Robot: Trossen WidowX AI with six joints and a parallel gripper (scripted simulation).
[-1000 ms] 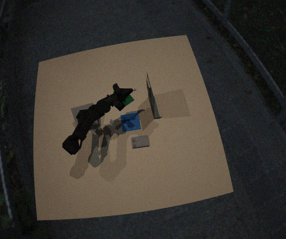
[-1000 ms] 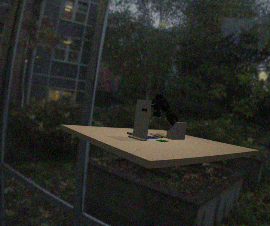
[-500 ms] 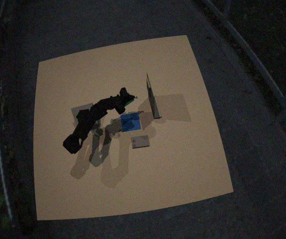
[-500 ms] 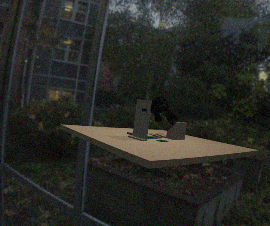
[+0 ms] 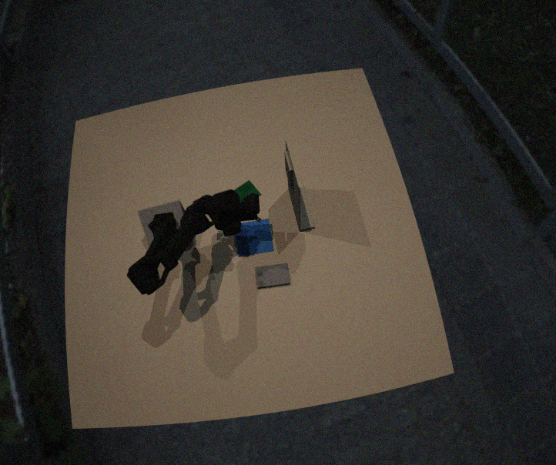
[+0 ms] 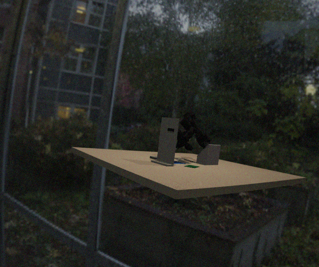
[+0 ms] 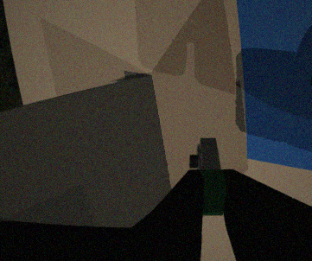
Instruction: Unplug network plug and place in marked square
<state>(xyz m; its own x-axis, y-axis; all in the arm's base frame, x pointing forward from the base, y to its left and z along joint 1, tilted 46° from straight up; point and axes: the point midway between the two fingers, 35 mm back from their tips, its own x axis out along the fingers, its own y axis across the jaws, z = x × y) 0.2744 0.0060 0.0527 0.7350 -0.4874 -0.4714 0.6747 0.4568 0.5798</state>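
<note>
My gripper tip is 10 cm above the blue marked square, 2 cm to the left of it and 2 cm past it. The rest, counted from my gripper tip: upright grey panel: 14 cm ahead, 7 cm to the left, 4 cm above; green patch: 14 cm to the left, 10 cm below, 4 cm behind; flat grey plate: 17 cm to the right, 10 cm below, 2 cm ahead.
</note>
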